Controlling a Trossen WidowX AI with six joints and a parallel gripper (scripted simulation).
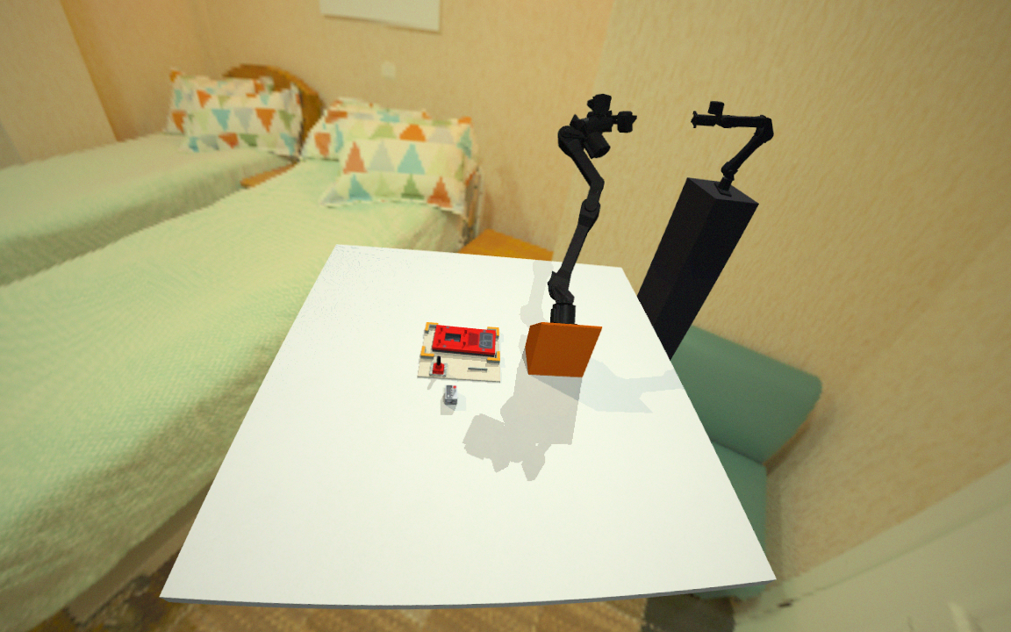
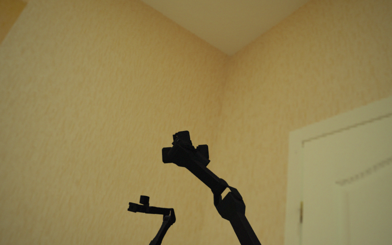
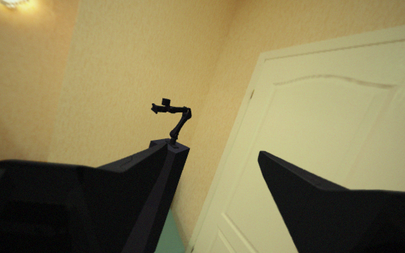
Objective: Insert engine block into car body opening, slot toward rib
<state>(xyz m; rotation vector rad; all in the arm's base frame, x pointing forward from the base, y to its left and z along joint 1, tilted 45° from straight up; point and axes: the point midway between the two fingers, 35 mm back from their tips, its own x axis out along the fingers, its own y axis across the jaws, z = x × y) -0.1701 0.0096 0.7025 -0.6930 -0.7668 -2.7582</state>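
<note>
Right now the engine block is 66 cm below my gripper tip, 61 cm to the left of it and 59 cm ahead of it. The rest, counted from my gripper tip: beige base plate (66 cm below, 55 cm ahead, 42 cm to the left).
</note>
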